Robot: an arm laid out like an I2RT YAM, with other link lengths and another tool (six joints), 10 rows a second.
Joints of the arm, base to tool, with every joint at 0 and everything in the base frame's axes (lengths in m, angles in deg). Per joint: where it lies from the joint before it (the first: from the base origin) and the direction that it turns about. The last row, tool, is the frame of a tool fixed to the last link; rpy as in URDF.
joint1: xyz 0 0 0.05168 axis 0 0 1
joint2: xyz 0.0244 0.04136 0.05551 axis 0 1 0
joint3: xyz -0.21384 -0.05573 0 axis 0 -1 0
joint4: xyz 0.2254 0.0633 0.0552 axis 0 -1 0
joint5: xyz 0.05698 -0.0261 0.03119 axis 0 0 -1
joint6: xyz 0.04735 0 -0.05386 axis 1 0 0
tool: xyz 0.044 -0.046 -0.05 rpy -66.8 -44.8 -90
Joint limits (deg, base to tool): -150..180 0..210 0..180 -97..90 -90..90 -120..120
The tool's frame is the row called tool.
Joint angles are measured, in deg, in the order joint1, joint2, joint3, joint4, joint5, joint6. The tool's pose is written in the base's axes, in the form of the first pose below.
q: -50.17, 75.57, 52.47, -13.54, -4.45, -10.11
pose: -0.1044 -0.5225 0.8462 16.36; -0.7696 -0.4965 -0.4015 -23.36; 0.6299 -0.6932 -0.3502 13.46; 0 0 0 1
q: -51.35, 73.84, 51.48, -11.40, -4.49, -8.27
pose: -0.1659 -0.5058 0.8465 16.00; -0.7516 -0.4909 -0.4407 -23.62; 0.6384 -0.7093 -0.2987 13.88; 0 0 0 1
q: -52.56, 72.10, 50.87, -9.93, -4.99, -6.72
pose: -0.2178 -0.4851 0.8469 15.67; -0.7352 -0.4891 -0.4692 -23.85; 0.6419 -0.7249 -0.2501 14.43; 0 0 0 1
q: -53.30, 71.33, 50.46, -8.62, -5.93, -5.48
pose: -0.2490 -0.4621 0.8511 15.64; -0.7295 -0.4885 -0.4787 -24.00; 0.6370 -0.7401 -0.2155 14.65; 0 0 0 1
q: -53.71, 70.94, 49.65, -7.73, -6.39, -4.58
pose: -0.2661 -0.4525 0.8511 15.55; -0.7308 -0.4811 -0.4842 -23.97; 0.6286 -0.7509 -0.2027 14.43; 0 0 0 1
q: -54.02, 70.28, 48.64, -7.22, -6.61, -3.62
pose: -0.2821 -0.4469 0.8490 15.37; -0.7336 -0.4698 -0.4910 -23.79; 0.6183 -0.7613 -0.1953 14.16; 0 0 0 1
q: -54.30, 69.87, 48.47, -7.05, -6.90, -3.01
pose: -0.2941 -0.4396 0.8487 15.31; -0.7333 -0.4657 -0.4953 -23.77; 0.6130 -0.7680 -0.1854 14.23; 0 0 0 1
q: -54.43, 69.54, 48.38, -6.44, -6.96, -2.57
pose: -0.3062 -0.4311 0.8487 15.34; -0.7275 -0.4691 -0.5008 -23.84; 0.6140 -0.7708 -0.1700 14.40; 0 0 0 1
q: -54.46, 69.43, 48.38, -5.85, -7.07, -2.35
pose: -0.3130 -0.4234 0.8501 15.43; -0.7230 -0.4743 -0.5024 -23.93; 0.6159 -0.7719 -0.1577 14.54; 0 0 0 1
